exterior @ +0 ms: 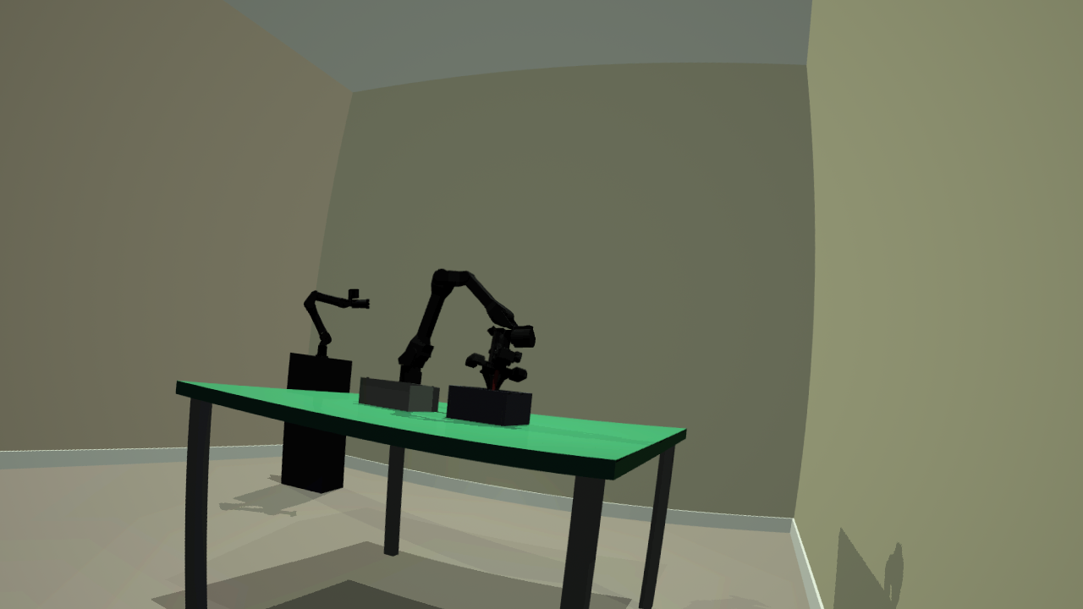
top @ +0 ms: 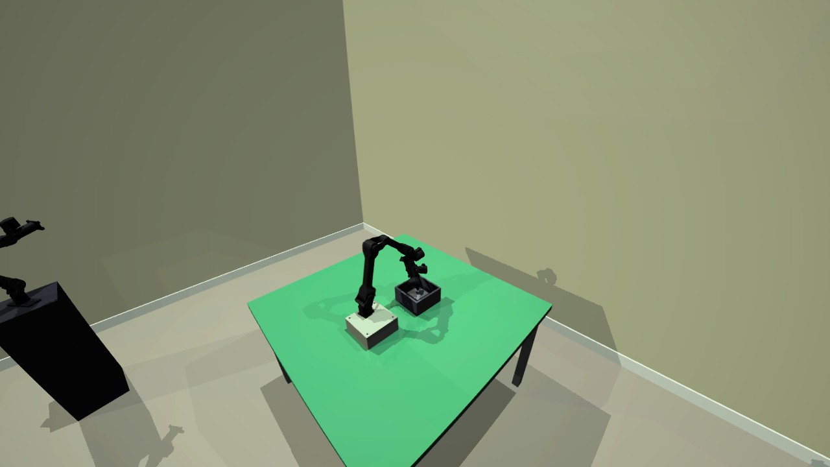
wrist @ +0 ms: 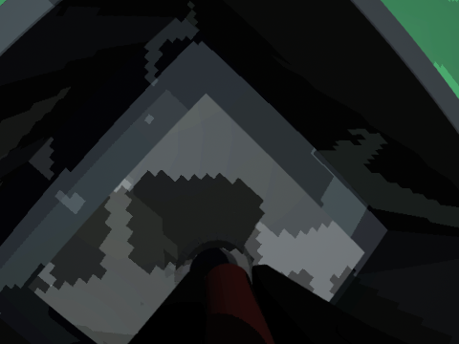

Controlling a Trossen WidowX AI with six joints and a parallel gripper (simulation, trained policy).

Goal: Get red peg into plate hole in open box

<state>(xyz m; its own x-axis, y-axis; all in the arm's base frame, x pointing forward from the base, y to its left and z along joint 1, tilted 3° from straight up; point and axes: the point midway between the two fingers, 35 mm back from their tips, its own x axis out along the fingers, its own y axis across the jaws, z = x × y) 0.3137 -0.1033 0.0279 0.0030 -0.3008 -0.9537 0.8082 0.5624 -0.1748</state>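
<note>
Right now the grey plate is 4 cm below my gripper tip. Round my gripper tip: dark box: 6 cm below; red peg: 1 cm to the left, 3 cm above.
</note>
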